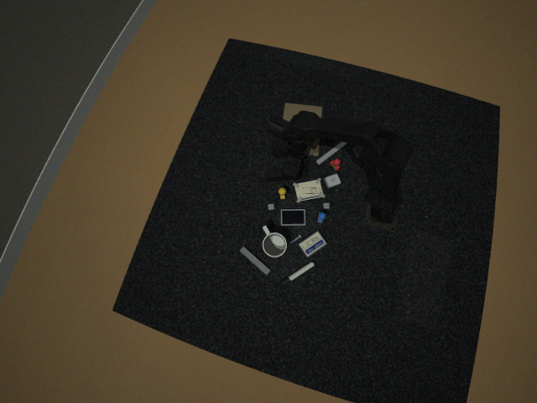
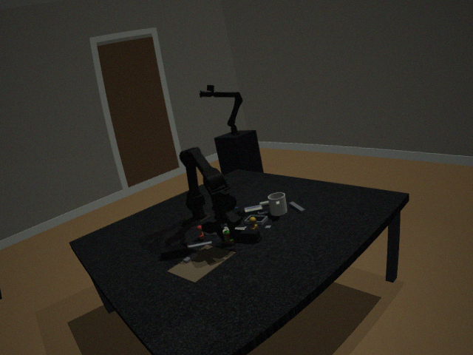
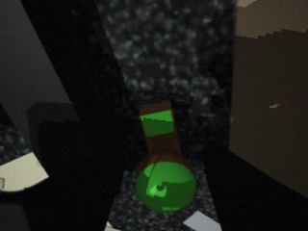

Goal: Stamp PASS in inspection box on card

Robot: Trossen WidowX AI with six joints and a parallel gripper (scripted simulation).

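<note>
Right now the PASS stamp is 10 mm below my gripper tip. The rest, counted from my gripper tip: yellow-knob stamp 20 mm ahead, 130 mm to the left, 10 mm below; red-knob stamp 150 mm behind, 20 mm to the right, 10 mm below; cream card 80 mm behind, 90 mm to the left, 30 mm below.
</note>
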